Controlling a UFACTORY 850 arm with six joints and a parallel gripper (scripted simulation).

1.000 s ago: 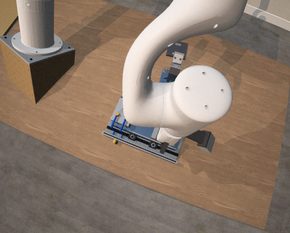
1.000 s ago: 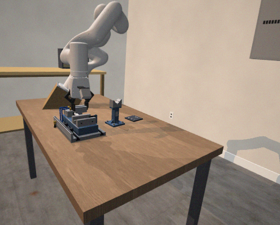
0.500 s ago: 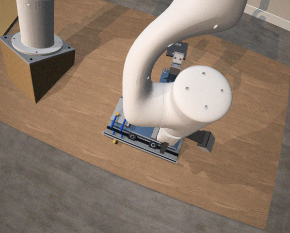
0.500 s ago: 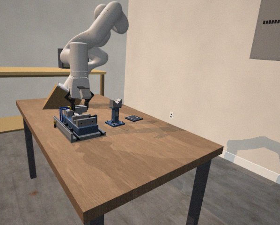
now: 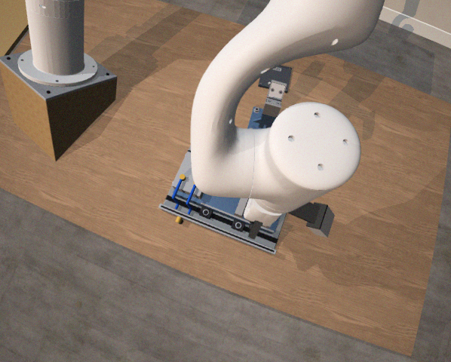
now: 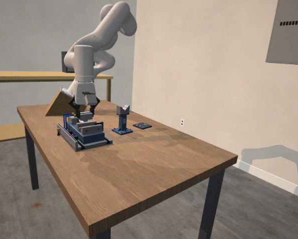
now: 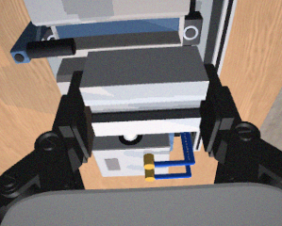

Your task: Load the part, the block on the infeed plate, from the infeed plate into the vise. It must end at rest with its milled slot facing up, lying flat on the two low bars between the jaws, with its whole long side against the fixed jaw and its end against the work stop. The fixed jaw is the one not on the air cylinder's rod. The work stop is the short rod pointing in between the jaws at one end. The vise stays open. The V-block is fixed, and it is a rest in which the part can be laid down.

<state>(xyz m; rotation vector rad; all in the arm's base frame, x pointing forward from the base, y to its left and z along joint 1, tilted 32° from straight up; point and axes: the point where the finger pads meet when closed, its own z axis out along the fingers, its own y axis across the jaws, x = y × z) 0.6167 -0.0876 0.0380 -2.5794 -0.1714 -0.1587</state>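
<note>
My hand is 7 cm above the moving jaw, 3 cm past it and 1 cm to the right of it. From my hand the other things lie so: work stop 7 cm to the left, 6 cm below, 1 cm behind; part right at my hand; fixed jaw 7 cm below, 3 cm ahead, 2 cm to the left.
</note>
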